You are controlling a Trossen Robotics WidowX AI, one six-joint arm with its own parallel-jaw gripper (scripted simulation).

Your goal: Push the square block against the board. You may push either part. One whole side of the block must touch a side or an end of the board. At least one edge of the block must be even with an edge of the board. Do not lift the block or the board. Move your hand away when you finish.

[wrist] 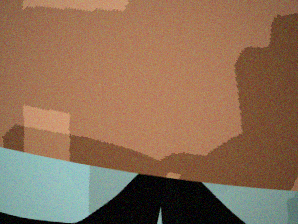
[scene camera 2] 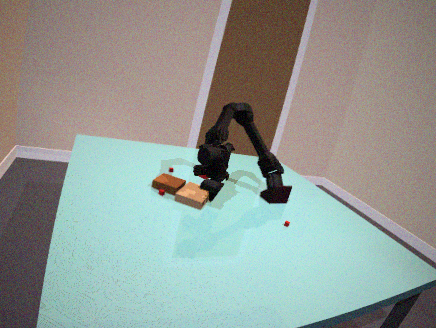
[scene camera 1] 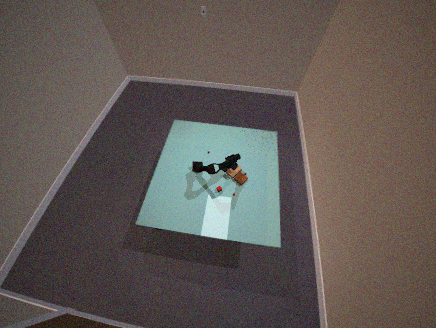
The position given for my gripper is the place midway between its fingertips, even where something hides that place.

My gripper [scene camera 2: 210,201] is shut and holds nothing. I also see a board [wrist: 191,97].
My gripper shows as well in the wrist view [wrist: 164,164].
